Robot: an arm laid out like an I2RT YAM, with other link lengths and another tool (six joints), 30 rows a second.
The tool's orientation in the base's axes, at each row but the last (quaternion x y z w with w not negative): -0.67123 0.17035 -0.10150 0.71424; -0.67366 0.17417 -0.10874 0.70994; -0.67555 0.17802 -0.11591 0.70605; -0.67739 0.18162 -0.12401 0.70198; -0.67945 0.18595 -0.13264 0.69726; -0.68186 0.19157 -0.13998 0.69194; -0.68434 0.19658 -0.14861 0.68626; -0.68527 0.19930 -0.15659 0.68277; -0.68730 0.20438 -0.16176 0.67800; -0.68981 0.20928 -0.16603 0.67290; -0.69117 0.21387 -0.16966 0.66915; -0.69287 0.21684 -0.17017 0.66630
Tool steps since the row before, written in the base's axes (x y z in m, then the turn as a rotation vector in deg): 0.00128 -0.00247 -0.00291 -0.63 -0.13 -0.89; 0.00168 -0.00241 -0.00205 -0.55 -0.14 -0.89; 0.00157 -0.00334 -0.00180 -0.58 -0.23 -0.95; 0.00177 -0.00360 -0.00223 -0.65 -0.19 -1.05; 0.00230 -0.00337 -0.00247 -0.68 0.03 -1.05; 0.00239 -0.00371 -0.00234 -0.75 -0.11 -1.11; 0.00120 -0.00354 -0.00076 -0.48 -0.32 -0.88; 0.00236 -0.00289 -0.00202 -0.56 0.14 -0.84; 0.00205 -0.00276 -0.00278 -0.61 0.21 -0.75; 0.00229 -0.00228 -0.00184 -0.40 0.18 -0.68; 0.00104 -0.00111 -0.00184 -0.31 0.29 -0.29; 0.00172 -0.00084 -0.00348 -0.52 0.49 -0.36
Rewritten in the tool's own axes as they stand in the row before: 0.00241 0.00259 -0.00192 -0.44 0.93 -0.40; 0.00268 0.00174 -0.00162 -0.36 0.92 -0.37; 0.00295 0.00147 -0.00245 -0.34 0.98 -0.47; 0.00331 0.00191 -0.00255 -0.42 1.08 -0.46; 0.00373 0.00217 -0.00203 -0.54 1.09 -0.28; 0.00398 0.00206 -0.00220 -0.53 1.15 -0.44; 0.00278 0.00061 -0.00254 -0.21 0.90 -0.50; 0.00358 0.00184 -0.00134 -0.51 0.87 -0.13; 0.00330 0.00264 -0.00129 -0.59 0.79 -0.10; 0.00323 0.00170 -0.00072 -0.40 0.70 -0.02; 0.00156 0.00178 -0.00032 -0.40 0.31 0.10; 0.00209 0.00336 0.00038 -0.68 0.39 0.16
